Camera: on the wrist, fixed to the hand. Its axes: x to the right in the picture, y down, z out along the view.
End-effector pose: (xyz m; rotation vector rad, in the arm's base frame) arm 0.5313 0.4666 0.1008 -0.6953 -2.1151 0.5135
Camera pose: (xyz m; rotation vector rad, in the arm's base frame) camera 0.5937 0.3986 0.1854 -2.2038 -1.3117 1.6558
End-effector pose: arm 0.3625 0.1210 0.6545 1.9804 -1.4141 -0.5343
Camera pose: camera 0.4691 0.1863 0.6613 0.3804 -2.6594 0.0562
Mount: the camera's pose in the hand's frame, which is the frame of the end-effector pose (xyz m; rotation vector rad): -0.0250 -0.0820 -0.0913 0.1817 -0.3207 1.5751
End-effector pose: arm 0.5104 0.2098 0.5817 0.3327 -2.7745 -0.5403
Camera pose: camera 0.5773 0.1128 0.6241 -1.8309 -2.3348 0.1068
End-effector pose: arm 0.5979 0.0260 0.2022 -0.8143 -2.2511 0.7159
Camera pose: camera 0.6485 -0.0211 0.3066 2.2583 1.1894 -1.5761
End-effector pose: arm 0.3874 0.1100 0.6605 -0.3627 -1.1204 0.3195
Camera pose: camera 0.4662 0.0147 0.6406 -1.0127 -0.8824 1.8938
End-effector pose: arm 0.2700 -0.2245 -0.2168 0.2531 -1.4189 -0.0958
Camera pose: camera 0.3630 -0.2879 -0.2717 -0.7994 -1.5877 1.3237
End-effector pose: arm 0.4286 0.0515 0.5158 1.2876 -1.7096 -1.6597
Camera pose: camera 0.5413 0.0352 0.4637 -0.4516 -2.0632 -0.6899
